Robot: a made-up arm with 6 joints. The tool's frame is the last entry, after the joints. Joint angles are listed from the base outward. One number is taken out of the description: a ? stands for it. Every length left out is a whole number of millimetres.
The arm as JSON. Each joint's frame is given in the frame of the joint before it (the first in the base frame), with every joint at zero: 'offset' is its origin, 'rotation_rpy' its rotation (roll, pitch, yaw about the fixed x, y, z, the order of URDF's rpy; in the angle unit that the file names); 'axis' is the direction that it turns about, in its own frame. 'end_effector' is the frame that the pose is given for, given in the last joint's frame.
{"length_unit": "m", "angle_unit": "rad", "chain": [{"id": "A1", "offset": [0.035, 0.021, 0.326], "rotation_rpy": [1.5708, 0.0, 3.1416], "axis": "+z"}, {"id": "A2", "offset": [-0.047, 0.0, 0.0], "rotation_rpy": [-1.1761, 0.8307, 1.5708], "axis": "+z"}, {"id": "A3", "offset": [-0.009, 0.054, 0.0], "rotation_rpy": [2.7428, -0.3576, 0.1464], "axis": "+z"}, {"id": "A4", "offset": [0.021, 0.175, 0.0], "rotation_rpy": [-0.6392, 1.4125, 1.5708], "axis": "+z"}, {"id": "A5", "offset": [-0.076, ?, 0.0], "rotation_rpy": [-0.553, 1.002, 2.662], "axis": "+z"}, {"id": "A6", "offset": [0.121, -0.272, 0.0], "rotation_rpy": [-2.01, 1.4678, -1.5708], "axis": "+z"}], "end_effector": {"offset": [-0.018, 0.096, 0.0], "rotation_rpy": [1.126, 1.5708, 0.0]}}
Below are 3 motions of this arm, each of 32 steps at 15 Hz.
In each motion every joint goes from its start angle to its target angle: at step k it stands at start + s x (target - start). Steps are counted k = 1, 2, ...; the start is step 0. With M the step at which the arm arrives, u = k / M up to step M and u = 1 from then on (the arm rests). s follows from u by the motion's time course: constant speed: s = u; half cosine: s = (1 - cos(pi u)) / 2; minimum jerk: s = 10 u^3 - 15 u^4 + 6 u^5.
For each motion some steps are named. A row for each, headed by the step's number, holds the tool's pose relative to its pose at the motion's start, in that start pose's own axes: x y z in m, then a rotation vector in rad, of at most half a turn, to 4 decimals.
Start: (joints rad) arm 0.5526 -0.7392 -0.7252 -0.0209 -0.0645 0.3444
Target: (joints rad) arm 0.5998 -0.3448 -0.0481 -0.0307 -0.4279 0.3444
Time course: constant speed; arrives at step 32
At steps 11, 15, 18, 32:
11: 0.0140 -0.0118 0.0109 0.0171 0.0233 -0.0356
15: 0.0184 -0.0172 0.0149 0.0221 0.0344 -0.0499
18: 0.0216 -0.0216 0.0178 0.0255 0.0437 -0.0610
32: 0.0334 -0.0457 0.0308 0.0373 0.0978 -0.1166

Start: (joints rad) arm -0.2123 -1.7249 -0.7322 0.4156 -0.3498 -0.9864
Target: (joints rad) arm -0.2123 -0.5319 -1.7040 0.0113 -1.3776 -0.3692
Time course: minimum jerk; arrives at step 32
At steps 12, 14, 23, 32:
12: 0.0589 -0.0973 -0.0691 0.0992 0.5104 -0.5702
14: 0.0552 -0.1357 -0.1165 0.1766 0.7631 -0.7282
23: -0.1091 -0.1097 -0.3521 0.8146 1.9975 -0.7711
32: -0.1656 -0.0270 -0.3856 1.0912 2.3105 -0.5331

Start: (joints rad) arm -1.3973 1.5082 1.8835 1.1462 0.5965 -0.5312
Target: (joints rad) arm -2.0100 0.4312 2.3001 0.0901 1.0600 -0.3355
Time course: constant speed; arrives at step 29
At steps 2, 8, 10, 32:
2: 0.0101 -0.0017 -0.0099 0.0116 -0.0299 0.1342
8: 0.0383 0.0006 -0.0375 0.0566 -0.1612 0.5282
10: 0.0467 0.0035 -0.0461 0.0763 -0.2187 0.6545
32: 0.0944 0.0610 -0.1078 0.4450 -1.0898 1.5553

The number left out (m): -0.043
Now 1 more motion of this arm.
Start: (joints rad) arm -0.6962 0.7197 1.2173 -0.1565 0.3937 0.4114
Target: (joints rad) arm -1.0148 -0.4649 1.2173 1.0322 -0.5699 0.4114
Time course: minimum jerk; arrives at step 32
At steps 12, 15, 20, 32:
12: 0.0131 -0.0062 -0.0470 0.2948 -0.1735 -0.1125
15: 0.0409 -0.0035 -0.0689 0.4850 -0.3266 -0.0994
20: 0.1163 0.0086 -0.0683 0.7734 -0.6633 0.0606
32: 0.1901 0.0213 0.0006 0.9522 -1.0674 0.3570

